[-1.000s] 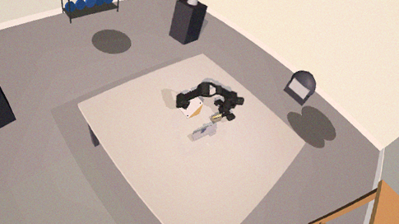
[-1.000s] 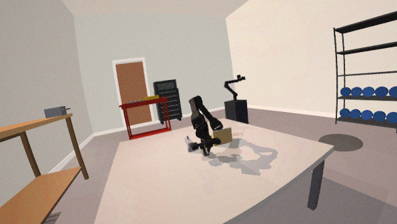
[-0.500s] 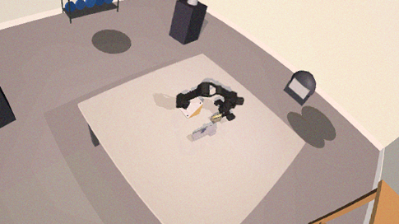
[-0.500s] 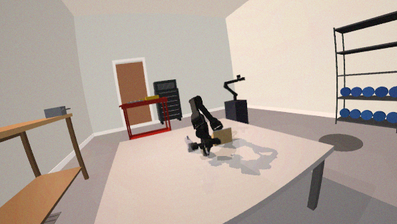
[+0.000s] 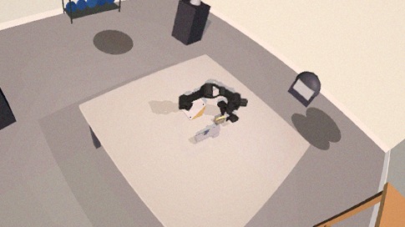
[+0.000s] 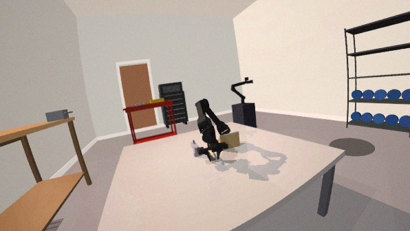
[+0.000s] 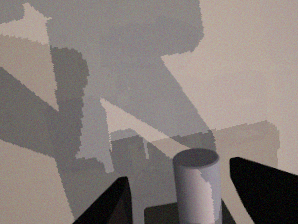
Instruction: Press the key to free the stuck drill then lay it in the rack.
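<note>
My gripper tip is now 5 cm to the left of the brown rack, 1 cm below it and 1 cm past it. The rest, counted from my gripper tip: dark blue key 26 cm to the right, 4 cm above, 1 cm ahead; then grey block 23 cm to the right, 3 cm above, 2 cm ahead.
</note>
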